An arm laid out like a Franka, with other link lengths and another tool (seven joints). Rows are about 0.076 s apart.
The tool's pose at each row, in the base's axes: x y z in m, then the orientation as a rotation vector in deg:
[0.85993 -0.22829 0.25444 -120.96 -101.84 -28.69]
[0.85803 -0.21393 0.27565 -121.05 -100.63 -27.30]
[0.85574 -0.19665 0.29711 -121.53 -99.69 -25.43]
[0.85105 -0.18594 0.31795 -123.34 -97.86 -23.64]
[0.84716 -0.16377 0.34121 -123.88 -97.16 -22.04]
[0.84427 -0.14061 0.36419 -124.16 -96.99 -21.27]
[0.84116 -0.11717 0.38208 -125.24 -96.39 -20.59]
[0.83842 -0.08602 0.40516 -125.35 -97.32 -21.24]
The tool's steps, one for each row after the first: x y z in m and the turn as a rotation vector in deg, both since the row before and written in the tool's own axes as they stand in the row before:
[0.02215 -0.00483 -0.01207 1.08 -0.07 0.99]
[0.02462 -0.00633 -0.01086 1.00 -0.63 1.02]
[0.01794 -0.00810 -0.01355 0.36 -0.91 1.99]
[0.02863 -0.01060 -0.01076 0.71 -0.70 0.84]
[0.02932 -0.01036 -0.01030 0.27 -0.43 0.31]
[0.02723 -0.01021 -0.00576 -0.17 -0.60 0.83]
[0.03598 -0.01264 -0.00747 -0.71 -0.16 -0.63]

